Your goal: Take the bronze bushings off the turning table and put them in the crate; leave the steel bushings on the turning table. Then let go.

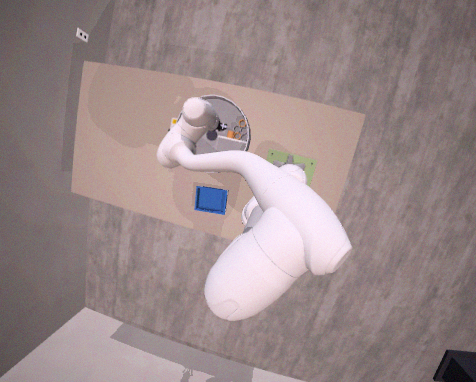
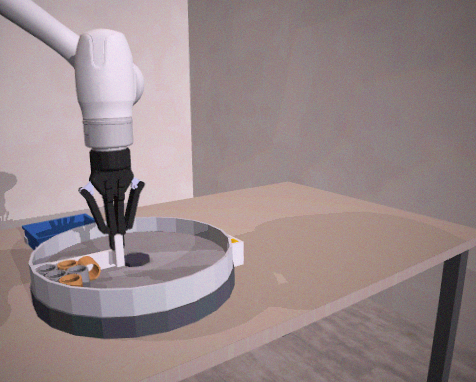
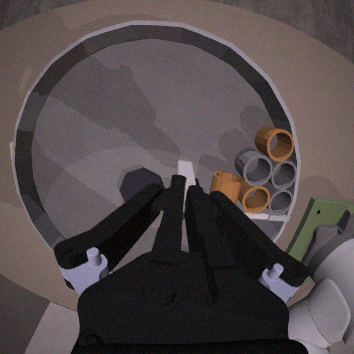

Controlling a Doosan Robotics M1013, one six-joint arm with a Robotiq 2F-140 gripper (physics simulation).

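Places are measured from the arm's base along level axes (x ahead, y left, z up), in centimetres.
Pixels of known places: gripper, fingertip midpoint: [image 1: 221, 129] [image 2: 118, 264] [image 3: 182, 171]; arm's base, origin of the base link: [image 3: 326, 248].
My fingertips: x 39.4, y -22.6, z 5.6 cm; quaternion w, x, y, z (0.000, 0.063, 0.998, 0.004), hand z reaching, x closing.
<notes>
For each thing: its top centre in the pictures, then the offset to it from my fingertips. "*": a spot on its surface instead. Level surfaces: height alone.
- white divider bar, surface spot: [image 2: 100, 258] * dx -2.1, dy +4.0, dz +0.6 cm
- dark centre hub, middle of its top: [image 3: 141, 191] [image 2: 135, 257] [image 1: 211, 135] dx +5.5, dy +3.4, dz -1.2 cm
- blue crate, middle of its top: [image 2: 63, 225] [image 1: 210, 200] dx +3.3, dy +41.2, dz -2.3 cm
- wooden table top, its level: dz -7.3 cm
- small white block with a yellow mark, surface spot: [image 2: 236, 250] * dx +28.0, dy -4.5, dz -3.3 cm
The grey turning table [image 2: 161, 292] [image 1: 246, 129] [image 3: 140, 29] holds a cluster of bushings against its rim, beside a white divider bar [image 2: 100, 258] [image 3: 186, 168]. Bronze bushings: one upright [image 3: 274, 143], one upright [image 3: 256, 199] [image 2: 70, 280], one on its side [image 3: 226, 182] [image 2: 89, 265]. Steel bushings [image 3: 253, 169] [image 3: 284, 174] [image 2: 79, 270] stand among them. My gripper [image 2: 117, 234] [image 3: 182, 171] [image 1: 221, 126] is shut and empty, low over the disc at the divider's inner end, next to the dark centre hub [image 2: 136, 259] [image 3: 137, 180]. The blue crate [image 1: 211, 199] [image 2: 66, 223] stands beside the turning table.
The wooden table top [image 2: 312, 246] [image 1: 123, 114] carries it all. A green base plate [image 1: 278, 156] [image 3: 316, 218] lies under the arm's foot. A small white block with a yellow mark [image 2: 236, 250] sits against the turning table's outer wall.
</notes>
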